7 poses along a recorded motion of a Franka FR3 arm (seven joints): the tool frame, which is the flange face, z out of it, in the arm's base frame.
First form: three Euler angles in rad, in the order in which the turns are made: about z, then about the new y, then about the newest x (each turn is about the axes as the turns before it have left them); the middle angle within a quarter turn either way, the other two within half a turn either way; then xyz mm.
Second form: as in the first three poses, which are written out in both.
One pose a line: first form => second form
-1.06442 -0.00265 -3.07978 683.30 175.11 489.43 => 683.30 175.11 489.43 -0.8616 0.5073 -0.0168 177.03
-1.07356 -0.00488 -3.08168 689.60 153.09 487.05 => 689.60 153.09 487.05 -0.8593 0.5112 -0.0174 177.19
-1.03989 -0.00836 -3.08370 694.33 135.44 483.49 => 694.33 135.44 483.49 -0.8678 0.4966 -0.0180 177.36
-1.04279 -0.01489 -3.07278 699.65 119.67 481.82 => 699.65 119.67 481.82 -0.8670 0.4977 -0.0236 177.01
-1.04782 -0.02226 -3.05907 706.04 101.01 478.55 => 706.04 101.01 478.55 -0.8657 0.4996 -0.0303 176.54
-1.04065 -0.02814 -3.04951 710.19 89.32 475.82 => 710.19 89.32 475.82 -0.8674 0.4963 -0.0351 176.22
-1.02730 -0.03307 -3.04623 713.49 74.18 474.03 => 713.49 74.18 474.03 -0.8707 0.4903 -0.0378 176.17
